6 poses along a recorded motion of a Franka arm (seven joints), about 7.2 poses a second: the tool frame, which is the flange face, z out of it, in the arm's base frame.
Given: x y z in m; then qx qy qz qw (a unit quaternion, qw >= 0).
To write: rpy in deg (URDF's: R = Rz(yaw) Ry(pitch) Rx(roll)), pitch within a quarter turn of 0, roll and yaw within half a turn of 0; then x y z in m. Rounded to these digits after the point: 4 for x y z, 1 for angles.
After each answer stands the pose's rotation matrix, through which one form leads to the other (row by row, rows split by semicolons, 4 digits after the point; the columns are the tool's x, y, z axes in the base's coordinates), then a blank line. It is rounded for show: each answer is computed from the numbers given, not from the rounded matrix.
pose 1, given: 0.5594 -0.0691 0.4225 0.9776 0.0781 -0.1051 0.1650
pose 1, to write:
161.7 13.4 7.0 0.5594 -0.0691 0.4225
0.9657 0.1874 -0.1797; 0.1180 -0.9334 -0.3390; -0.2312 0.3062 -0.9235

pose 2, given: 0.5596 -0.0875 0.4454 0.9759 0.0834 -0.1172 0.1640
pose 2, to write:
161.9 14.8 7.4 0.5596 -0.0875 0.4454
0.9586 0.2012 -0.2014; 0.1243 -0.9323 -0.3397; -0.2561 0.3006 -0.9187

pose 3, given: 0.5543 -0.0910 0.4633 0.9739 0.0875 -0.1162 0.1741
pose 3, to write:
160.7 14.9 7.7 0.5543 -0.0910 0.4633
0.9577 0.2109 -0.1959; 0.1300 -0.9241 -0.3595; -0.2568 0.3188 -0.9124

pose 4, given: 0.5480 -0.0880 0.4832 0.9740 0.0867 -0.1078 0.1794
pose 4, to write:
160.1 14.0 7.7 0.5480 -0.0880 0.4832
0.9617 0.2076 -0.1789; 0.1302 -0.9206 -0.3682; -0.2411 0.3308 -0.9124

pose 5, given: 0.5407 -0.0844 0.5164 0.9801 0.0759 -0.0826 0.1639
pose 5, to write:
161.7 10.8 7.1 0.5407 -0.0844 0.5164
0.9748 0.1758 -0.1370; 0.1217 -0.9348 -0.3338; -0.1868 0.3087 -0.9326

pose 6, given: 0.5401 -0.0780 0.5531 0.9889 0.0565 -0.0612 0.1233
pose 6, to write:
166.2 7.8 5.6 0.5401 -0.0780 0.5531
0.9861 0.1268 -0.1071; 0.0966 -0.9632 -0.2508; -0.1350 0.2369 -0.9621

